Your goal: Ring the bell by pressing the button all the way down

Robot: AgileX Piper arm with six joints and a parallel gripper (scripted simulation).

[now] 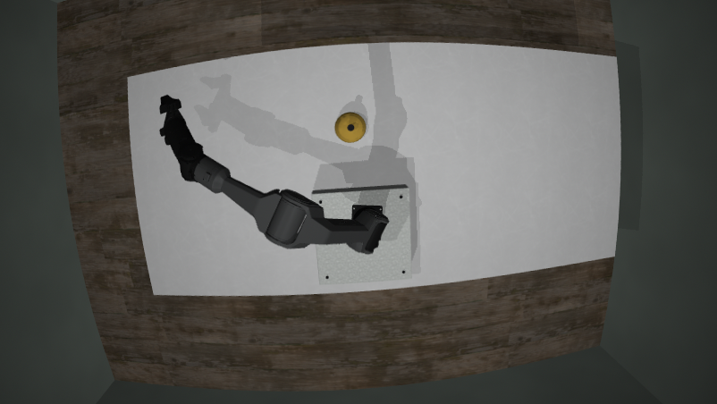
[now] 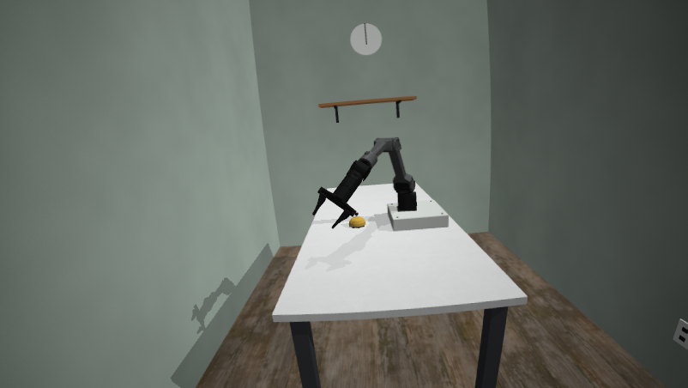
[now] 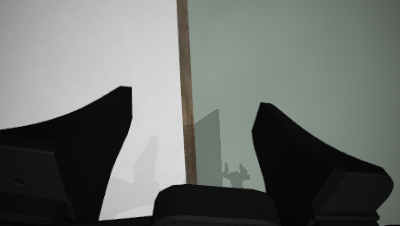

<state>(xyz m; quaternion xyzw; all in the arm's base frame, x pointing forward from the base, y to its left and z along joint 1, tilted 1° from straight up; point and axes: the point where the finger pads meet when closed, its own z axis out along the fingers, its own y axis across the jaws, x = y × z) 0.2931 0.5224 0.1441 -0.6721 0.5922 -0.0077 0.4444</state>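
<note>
My gripper is now 47 cm to the left of the bell button, 14 cm above it and 5 cm past it. Round my hand: bell (47 cm to the right, 16 cm below, 5 cm behind).
</note>
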